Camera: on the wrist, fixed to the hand. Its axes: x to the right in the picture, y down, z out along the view.
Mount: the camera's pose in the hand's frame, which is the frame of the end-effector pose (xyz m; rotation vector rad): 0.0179 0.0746 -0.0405 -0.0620 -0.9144 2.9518
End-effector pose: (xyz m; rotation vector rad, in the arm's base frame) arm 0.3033 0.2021 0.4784 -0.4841 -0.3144 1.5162
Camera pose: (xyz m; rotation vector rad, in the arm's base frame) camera 0.2587 0.2146 0.4051 -0.1056 0.0321 -1.6550
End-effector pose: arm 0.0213 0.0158 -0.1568 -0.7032 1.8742 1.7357
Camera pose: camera -0.0418 -0.0209 -0.1100 -2.1009 -0.4507 -0.8554
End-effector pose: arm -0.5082 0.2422 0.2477 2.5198 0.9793 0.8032
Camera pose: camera -0.4835 0.2050 0.3221 -1.2374 2.5530 0.2710
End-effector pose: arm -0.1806 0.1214 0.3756 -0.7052 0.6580 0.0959
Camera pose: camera -0.2098 0.1507 0.2994 0.8728 0.2083 2.8743
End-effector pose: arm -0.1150 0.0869 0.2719 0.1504 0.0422 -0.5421
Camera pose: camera -0.0611 0.1471 0.2403 -0.2046 -0.9323 2.3739
